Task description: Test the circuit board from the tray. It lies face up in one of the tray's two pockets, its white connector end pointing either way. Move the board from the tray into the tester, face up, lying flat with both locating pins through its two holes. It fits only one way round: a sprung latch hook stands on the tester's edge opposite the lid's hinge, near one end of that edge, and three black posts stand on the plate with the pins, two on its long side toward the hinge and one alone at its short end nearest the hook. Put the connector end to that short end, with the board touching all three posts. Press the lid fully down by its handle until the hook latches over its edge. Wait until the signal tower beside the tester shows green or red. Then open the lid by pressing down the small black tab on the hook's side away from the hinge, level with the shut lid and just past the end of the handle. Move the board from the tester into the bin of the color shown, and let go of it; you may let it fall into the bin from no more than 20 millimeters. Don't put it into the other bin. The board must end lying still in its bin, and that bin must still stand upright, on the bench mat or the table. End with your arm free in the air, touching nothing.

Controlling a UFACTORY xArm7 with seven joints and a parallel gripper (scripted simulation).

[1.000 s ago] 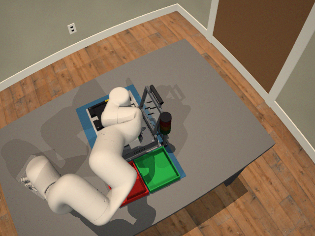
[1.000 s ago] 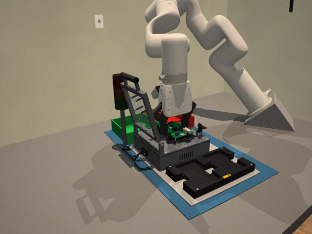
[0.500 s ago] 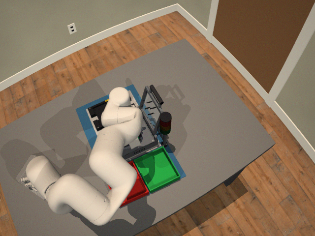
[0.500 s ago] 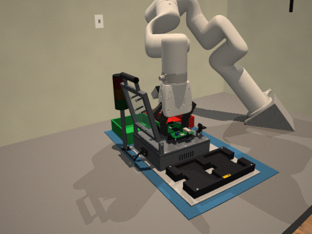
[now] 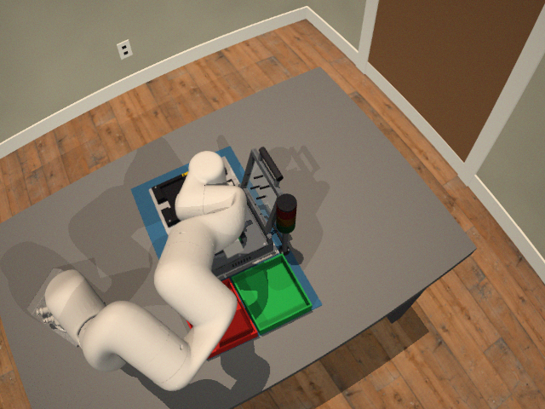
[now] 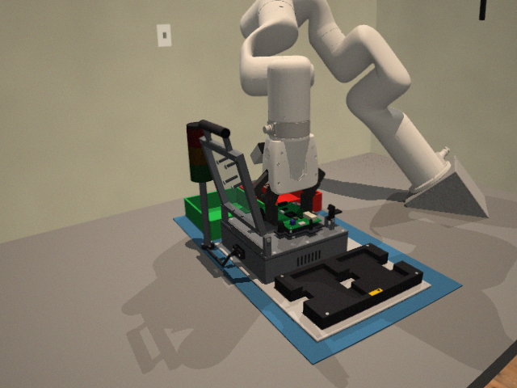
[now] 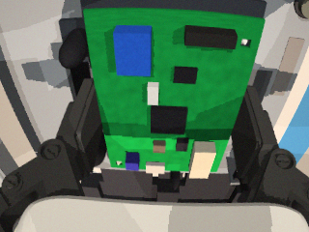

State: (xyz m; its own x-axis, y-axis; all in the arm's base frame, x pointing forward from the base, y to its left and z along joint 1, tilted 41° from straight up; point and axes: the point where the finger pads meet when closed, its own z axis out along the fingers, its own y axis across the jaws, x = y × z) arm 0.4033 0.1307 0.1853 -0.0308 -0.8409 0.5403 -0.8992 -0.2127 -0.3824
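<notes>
My gripper is now 10 mm to the right of the tester plate, 10 mm short of it and 10 mm above it. The rest, counted from my hand: clear lid (120 mm ahead, 100 mm above); then green bin (200 mm to the right, 70 mm below, 40 mm ahead); then latch hook (60 mm to the left, 60 mm behind).
</notes>
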